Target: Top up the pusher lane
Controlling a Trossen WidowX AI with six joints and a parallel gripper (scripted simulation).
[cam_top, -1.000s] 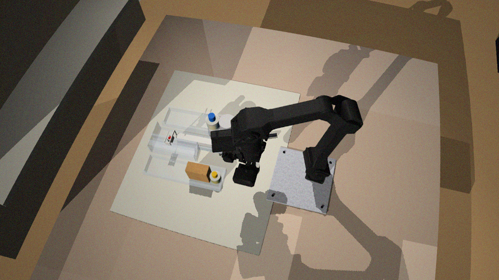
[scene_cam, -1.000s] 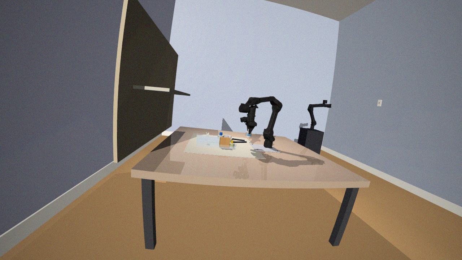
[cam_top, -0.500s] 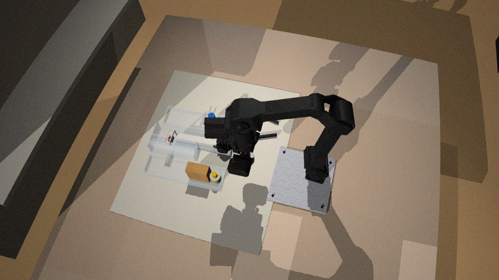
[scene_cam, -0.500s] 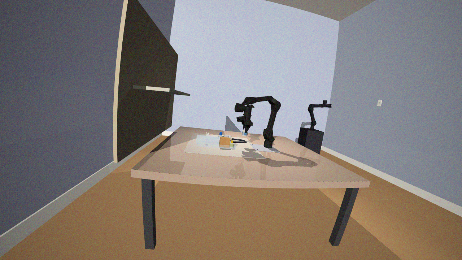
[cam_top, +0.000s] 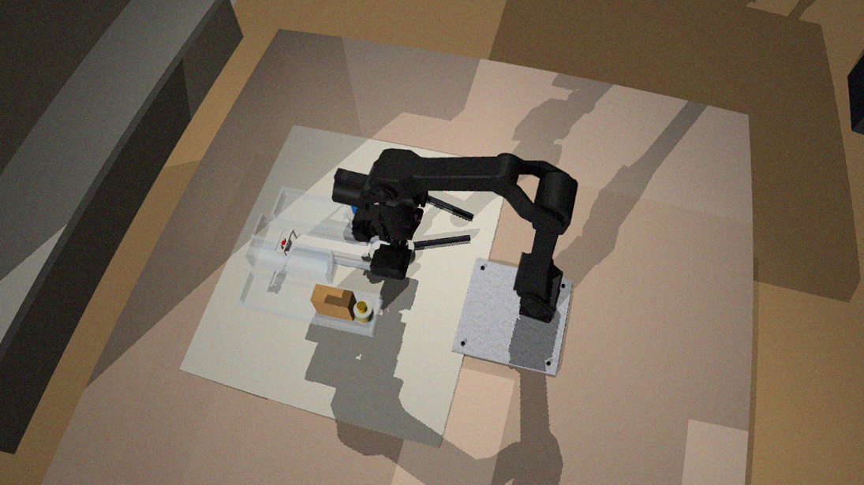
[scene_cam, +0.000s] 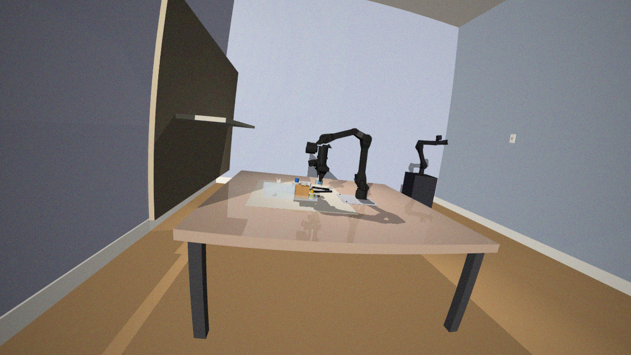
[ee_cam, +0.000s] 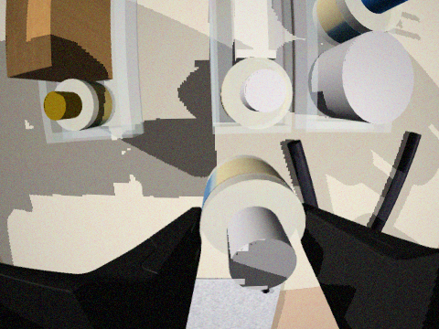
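Right now the brown box is 10 cm ahead of my gripper tip, 13 cm to the left of it and 5 cm below it.
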